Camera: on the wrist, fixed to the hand. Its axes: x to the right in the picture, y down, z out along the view.
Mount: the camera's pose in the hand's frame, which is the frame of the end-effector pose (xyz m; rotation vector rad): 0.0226 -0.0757 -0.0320 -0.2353 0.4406 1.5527
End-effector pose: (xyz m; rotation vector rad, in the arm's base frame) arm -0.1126 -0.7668 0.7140 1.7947 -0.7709 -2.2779
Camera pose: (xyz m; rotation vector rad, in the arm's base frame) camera -0.0737 -0.7208 0.6536 0.8351 -1.1104 -0.8507
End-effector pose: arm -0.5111 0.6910 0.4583 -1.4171 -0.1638 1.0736
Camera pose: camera -0.4395 0.6989 0.5038 -1.9170 1.3777 1.9033
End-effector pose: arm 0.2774 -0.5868 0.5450 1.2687 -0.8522 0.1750
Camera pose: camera 0.3499 -0.5908 0.5003 0.0823 -1.2391 1.4638
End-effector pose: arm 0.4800 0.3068 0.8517 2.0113 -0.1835 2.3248
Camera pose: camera 0.4547 0.3853 0.8733 -0.6376 1.4188 -1.6553
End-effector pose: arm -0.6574 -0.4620 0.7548 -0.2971 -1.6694 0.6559
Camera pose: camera -0.6190 -0.5027 0.8191 -1.8391 -0.8180 1.3440
